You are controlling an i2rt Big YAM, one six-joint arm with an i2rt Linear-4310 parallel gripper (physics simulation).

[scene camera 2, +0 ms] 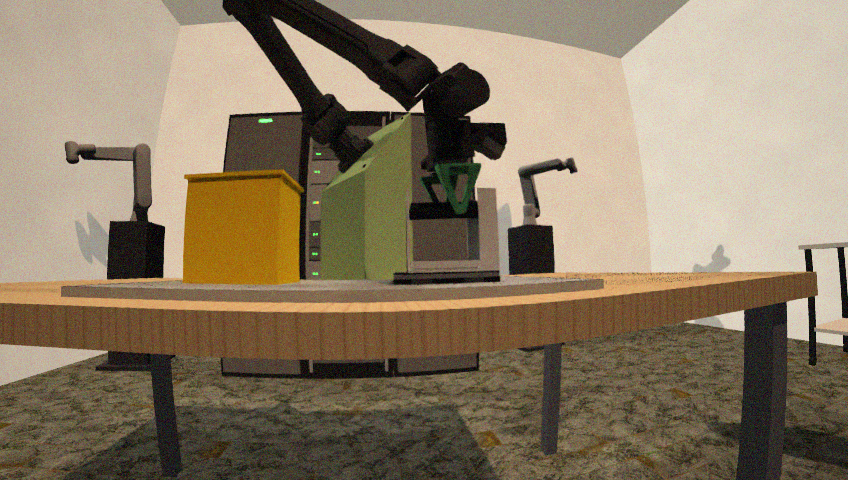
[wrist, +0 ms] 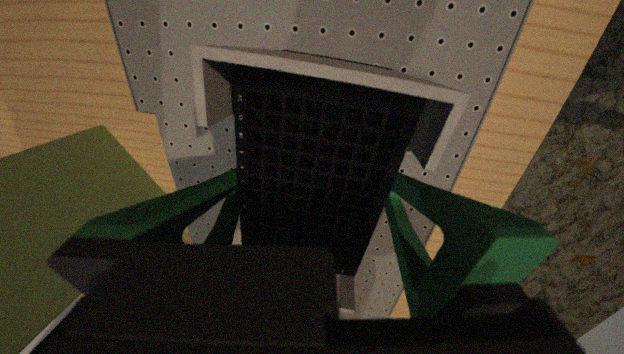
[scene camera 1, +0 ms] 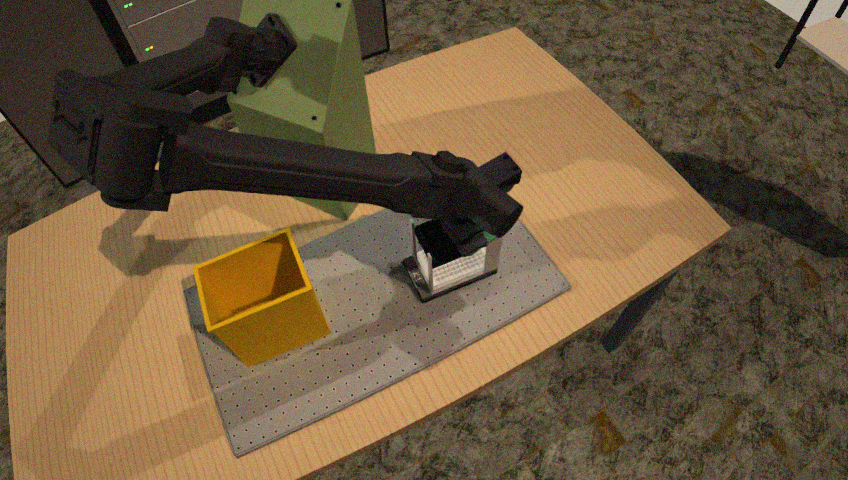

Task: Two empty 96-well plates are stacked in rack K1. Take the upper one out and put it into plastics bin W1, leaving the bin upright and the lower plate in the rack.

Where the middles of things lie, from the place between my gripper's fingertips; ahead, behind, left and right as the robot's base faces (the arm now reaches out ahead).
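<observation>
White 96-well plate (scene camera 1: 461, 268): hand 8 cm above it, 1 cm to the left of it. Counted from my hand: black 96-well plate (scene camera 1: 433, 239), 1 cm above, 1 cm to the right; yellow bin W1 (scene camera 2: 243, 227), 2 cm below, 34 cm to the right, 12 cm behind. Farthest from my hand by middles, of the things named here: yellow bin W1.
</observation>
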